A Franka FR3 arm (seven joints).
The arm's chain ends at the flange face. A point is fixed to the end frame.
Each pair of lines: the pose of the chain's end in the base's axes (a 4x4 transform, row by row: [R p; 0 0 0 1], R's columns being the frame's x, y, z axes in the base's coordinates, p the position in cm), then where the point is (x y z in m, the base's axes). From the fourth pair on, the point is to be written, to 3 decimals.
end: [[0.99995, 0.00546, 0.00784, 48.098], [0.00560, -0.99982, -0.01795, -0.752], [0.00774, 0.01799, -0.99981, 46.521], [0, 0, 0, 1]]
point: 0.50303 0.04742 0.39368
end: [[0.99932, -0.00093, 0.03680, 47.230], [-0.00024, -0.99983, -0.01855, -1.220], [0.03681, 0.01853, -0.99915, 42.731], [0, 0, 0, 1]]
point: 0.49674 0.04257 0.35643
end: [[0.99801, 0.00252, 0.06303, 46.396], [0.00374, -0.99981, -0.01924, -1.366], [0.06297, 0.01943, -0.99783, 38.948], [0, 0, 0, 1]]
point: 0.49003 0.04115 0.31922
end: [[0.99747, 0.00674, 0.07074, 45.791], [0.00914, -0.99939, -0.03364, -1.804], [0.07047, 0.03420, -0.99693, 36.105], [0, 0, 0, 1]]
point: 0.484 0.036 0.290
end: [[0.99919, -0.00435, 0.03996, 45.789], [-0.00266, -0.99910, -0.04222, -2.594], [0.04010, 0.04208, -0.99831, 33.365], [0, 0, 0, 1]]
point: 0.483 0.027 0.262
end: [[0.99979, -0.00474, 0.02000, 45.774], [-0.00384, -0.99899, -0.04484, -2.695], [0.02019, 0.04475, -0.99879, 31.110], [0, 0, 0, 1]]
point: 0.481 0.026 0.238
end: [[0.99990, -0.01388, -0.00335, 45.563], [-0.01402, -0.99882, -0.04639, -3.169], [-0.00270, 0.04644, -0.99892, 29.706], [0, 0, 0, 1]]
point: 0.478 0.021 0.224
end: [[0.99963, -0.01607, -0.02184, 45.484], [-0.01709, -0.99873, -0.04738, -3.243], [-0.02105, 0.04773, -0.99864, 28.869], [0, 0, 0, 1]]
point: 0.476 0.020 0.215
